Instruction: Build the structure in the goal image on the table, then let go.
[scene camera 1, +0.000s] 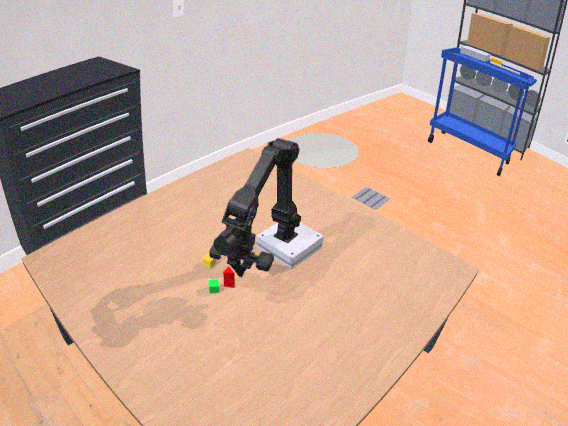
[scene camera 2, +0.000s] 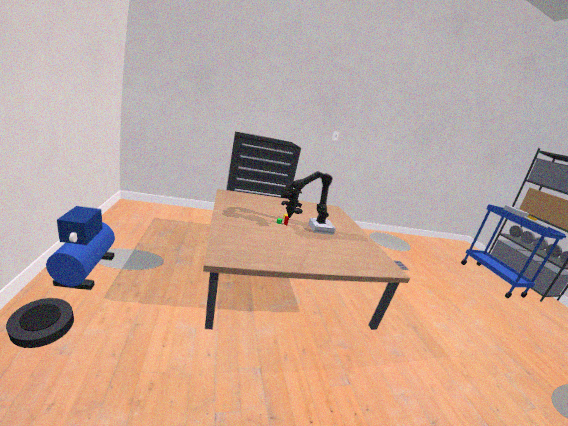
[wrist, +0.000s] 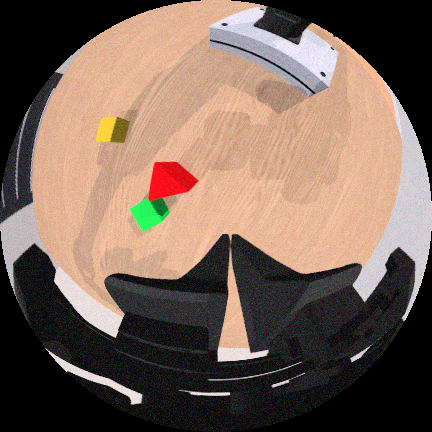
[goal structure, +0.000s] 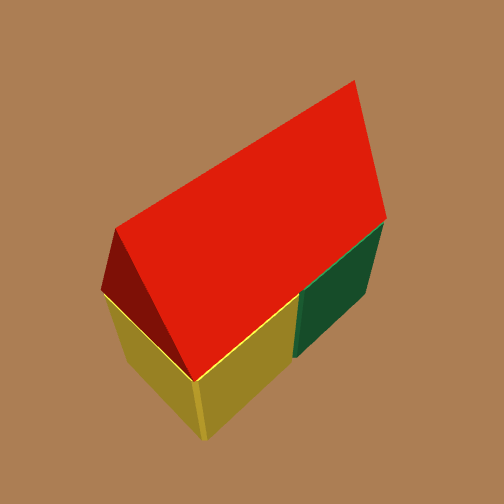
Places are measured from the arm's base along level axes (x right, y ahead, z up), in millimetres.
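Pixels of known places: gripper, between the fingertips: (scene camera 1: 240, 276) (scene camera 2: 289, 217) (wrist: 228, 239); arm's base, origin of its link: (scene camera 1: 285, 235) (scene camera 2: 320, 222).
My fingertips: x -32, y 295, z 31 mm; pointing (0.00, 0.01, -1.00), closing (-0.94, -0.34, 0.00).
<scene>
For each thing: its top centre in the pictures, then the offset to it from my fingertips. Level surfaces: height alone.
- red upright block with a pointed top, centre of its top: (wrist: 168, 186) (scene camera 1: 230, 271) (scene camera 2: 288, 217) dx +55, dy -15, dz -21 mm
- green cube, centre of its top: (wrist: 144, 215) (scene camera 1: 213, 282) (scene camera 2: 279, 219) dx +84, dy +37, dz -54 mm
- yellow cube, centre of its top: (wrist: 104, 128) (scene camera 1: 209, 257) dx +179, dy -50, dz -54 mm
- wooden table, height of its surface: dz -87 mm
A red upright block with a pointed top (scene camera 1: 229, 278) (scene camera 2: 286, 221) (wrist: 170, 181) stands on the table. A green cube (scene camera 1: 214, 286) (scene camera 2: 279, 221) (wrist: 147, 214) sits close beside it; any gap is small. A yellow cube (scene camera 1: 209, 261) (wrist: 105, 130) lies apart from both on the table. In scene view 2 the yellow cube (scene camera 2: 286, 215) shows behind the red block's top. My gripper (scene camera 1: 240, 274) (scene camera 2: 290, 216) (wrist: 228, 239) is shut and empty, its fingertips together. It hangs above the table near the red block, on the side away from the green cube.
The arm's white base (scene camera 1: 290, 243) (scene camera 2: 321, 226) (wrist: 280, 52) stands on the wooden table (scene camera 1: 300, 350) (scene camera 2: 280, 250), behind and to the right of the blocks in scene view 1. A dark drawer cabinet (scene camera 1: 75, 165) (scene camera 2: 265, 162) stands beyond the table. A blue cart (scene camera 1: 472, 135) stands farther off.
</scene>
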